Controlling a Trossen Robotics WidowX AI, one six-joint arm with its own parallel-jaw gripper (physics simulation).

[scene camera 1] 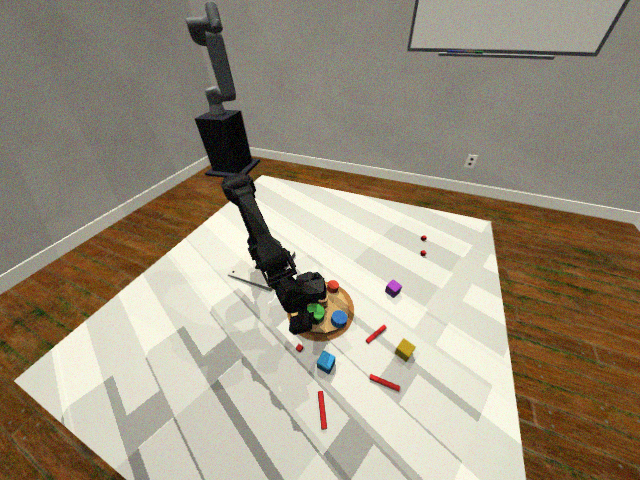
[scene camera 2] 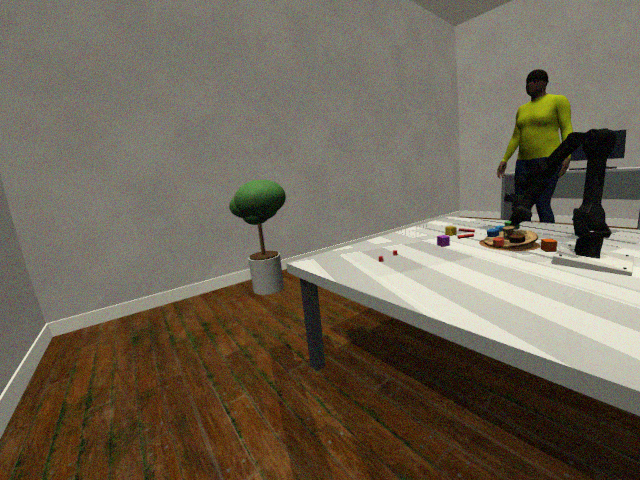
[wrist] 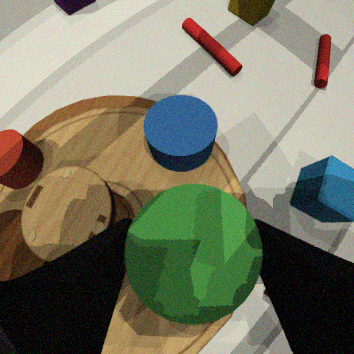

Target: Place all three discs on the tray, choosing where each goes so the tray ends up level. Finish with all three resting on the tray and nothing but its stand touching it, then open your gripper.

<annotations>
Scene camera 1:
gripper: 318, 314
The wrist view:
gripper: 190, 226
green disc: 192, 254, held by the gripper
blue disc: 180, 129
blue cube: 316, 192, on the table
</annotations>
